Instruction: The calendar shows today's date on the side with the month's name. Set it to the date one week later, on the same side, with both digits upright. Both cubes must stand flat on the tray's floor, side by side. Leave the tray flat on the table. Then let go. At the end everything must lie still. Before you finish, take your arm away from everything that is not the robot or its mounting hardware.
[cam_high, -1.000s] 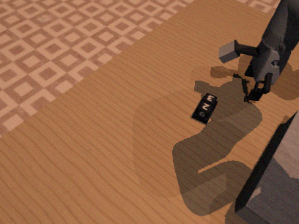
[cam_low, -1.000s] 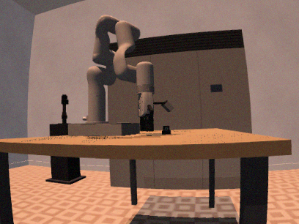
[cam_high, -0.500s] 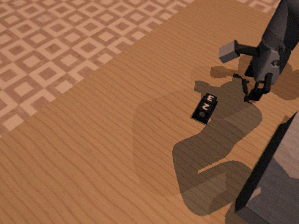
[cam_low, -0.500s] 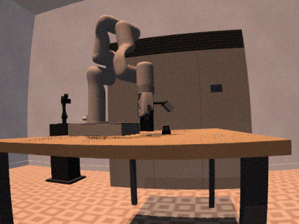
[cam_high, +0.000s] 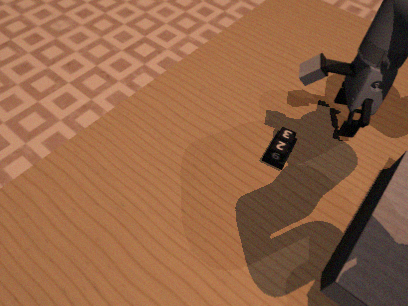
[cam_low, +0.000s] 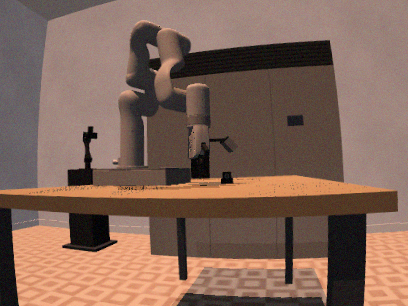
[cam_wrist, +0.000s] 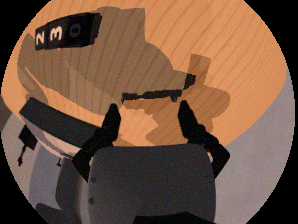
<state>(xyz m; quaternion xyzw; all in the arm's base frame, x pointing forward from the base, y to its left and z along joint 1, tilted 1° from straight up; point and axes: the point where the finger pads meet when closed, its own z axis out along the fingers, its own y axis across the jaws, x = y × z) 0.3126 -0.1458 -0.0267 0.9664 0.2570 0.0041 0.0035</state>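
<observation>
Now: hand 13 cm to the right of the black cube, 6 cm short of it and 1 cm above it. From my hand the other things lie so: black digit cube (16 cm to the left, 6 cm ahead, 1 cm below).
</observation>
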